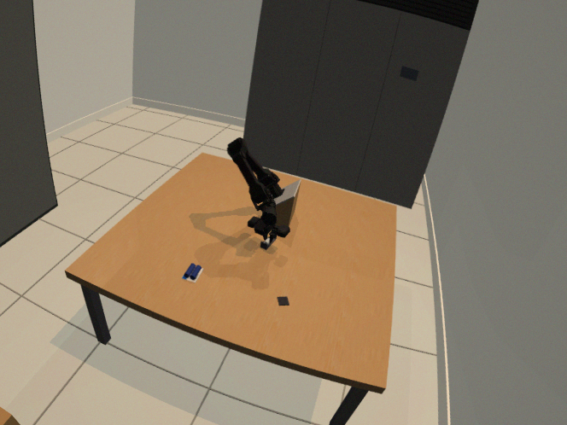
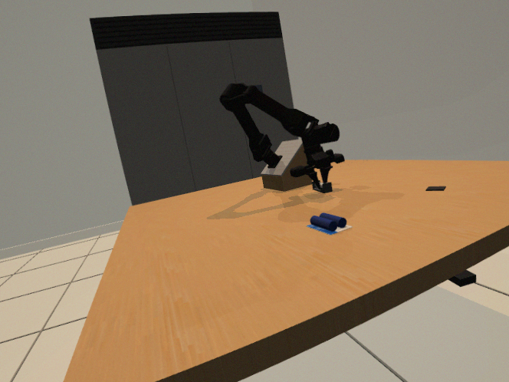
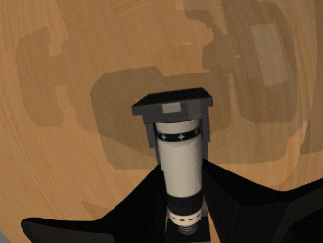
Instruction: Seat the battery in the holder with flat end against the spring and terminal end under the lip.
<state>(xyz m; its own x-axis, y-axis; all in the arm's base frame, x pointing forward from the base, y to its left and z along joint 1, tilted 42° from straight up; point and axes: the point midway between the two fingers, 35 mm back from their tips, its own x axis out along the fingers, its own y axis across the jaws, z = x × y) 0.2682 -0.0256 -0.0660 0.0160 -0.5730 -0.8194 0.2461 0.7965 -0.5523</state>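
The battery is 1 cm above my gripper tip. The rest, counted from my gripper tip: flat black square 33 cm ahead, 14 cm to the left, 1 cm below; then card 32 cm ahead, 24 cm to the right.
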